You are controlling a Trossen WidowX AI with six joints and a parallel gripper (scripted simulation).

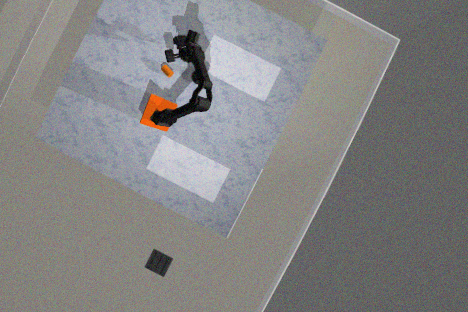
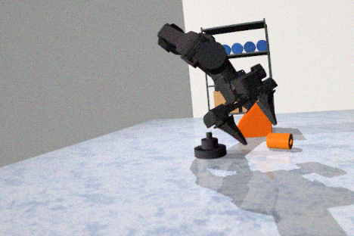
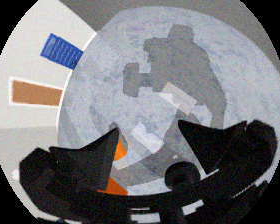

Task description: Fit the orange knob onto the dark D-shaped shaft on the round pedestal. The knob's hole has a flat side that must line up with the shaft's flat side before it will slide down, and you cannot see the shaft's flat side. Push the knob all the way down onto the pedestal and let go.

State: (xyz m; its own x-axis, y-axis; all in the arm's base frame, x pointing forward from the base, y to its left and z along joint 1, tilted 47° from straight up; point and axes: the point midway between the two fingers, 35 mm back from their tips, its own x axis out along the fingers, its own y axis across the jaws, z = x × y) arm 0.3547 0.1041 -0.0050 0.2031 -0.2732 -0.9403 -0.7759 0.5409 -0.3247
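Right now my gripper tip is 12 cm past the orange knob, 3 cm to the right of it and 4 cm above it. Round my gripper tip: dark round pedestal 5 cm behind, 14 cm to the right, 3 cm below.
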